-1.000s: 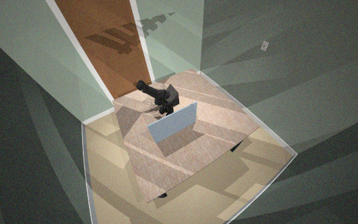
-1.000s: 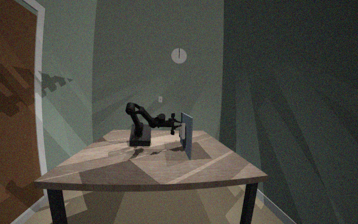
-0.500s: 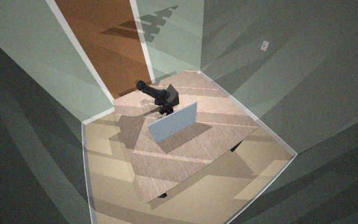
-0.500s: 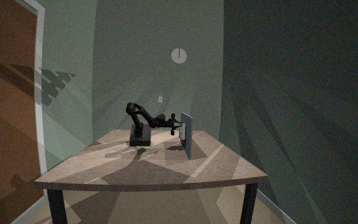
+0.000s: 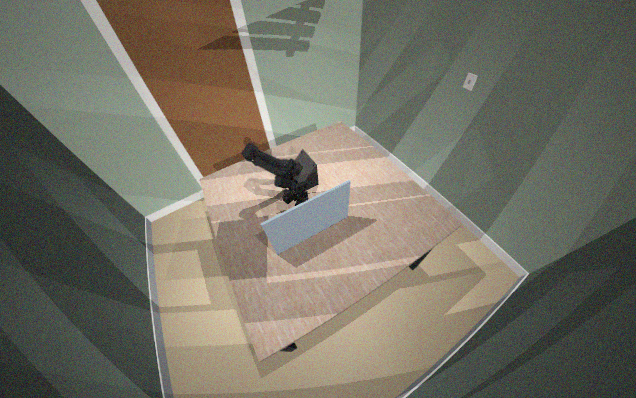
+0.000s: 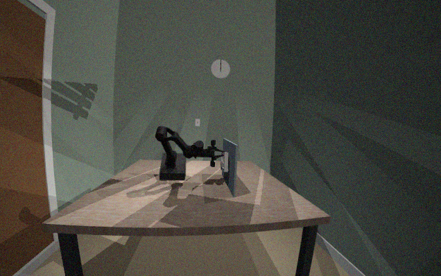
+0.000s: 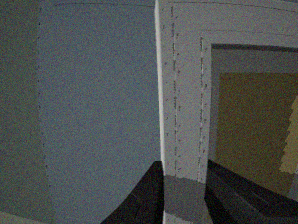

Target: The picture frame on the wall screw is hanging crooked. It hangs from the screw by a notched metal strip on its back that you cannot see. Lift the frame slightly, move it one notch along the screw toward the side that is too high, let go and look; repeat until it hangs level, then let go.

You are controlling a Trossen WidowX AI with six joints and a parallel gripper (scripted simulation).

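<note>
Right now my gripper tip is 1 cm to the left of the picture frame and 5 cm above it. Also, from my gripper tip: blue-grey wall panel 2 cm ahead, 1 cm to the right, 7 cm below.
</note>
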